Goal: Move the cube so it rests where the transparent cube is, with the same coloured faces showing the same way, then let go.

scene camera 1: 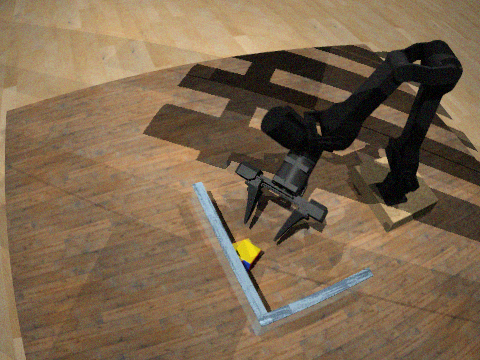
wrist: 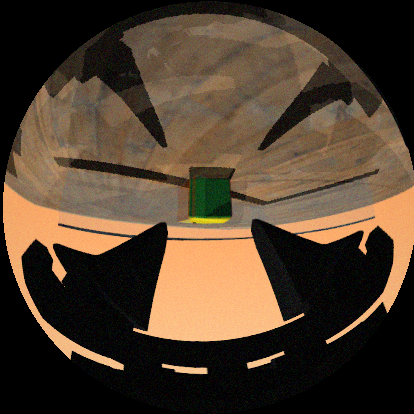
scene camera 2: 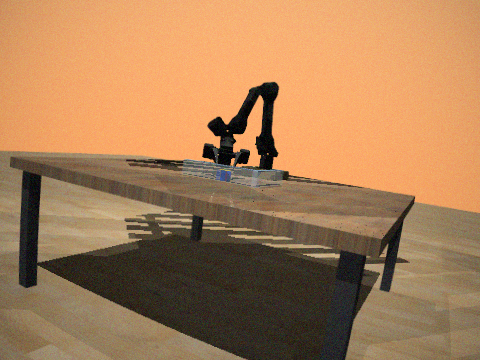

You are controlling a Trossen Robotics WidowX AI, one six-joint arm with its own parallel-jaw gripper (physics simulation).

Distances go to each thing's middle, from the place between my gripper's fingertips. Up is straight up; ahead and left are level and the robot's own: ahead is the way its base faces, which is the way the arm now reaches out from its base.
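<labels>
Grey L-shaped rail (scene camera 1: pixel 261 321): 2 cm below my hand, 4 cm behind it, 1 cm to the left of it. Transparent cube (wrist: pixel 197 205): 3 cm below my hand, 3 cm to the left of it, 4 cm ahead of it.
</labels>
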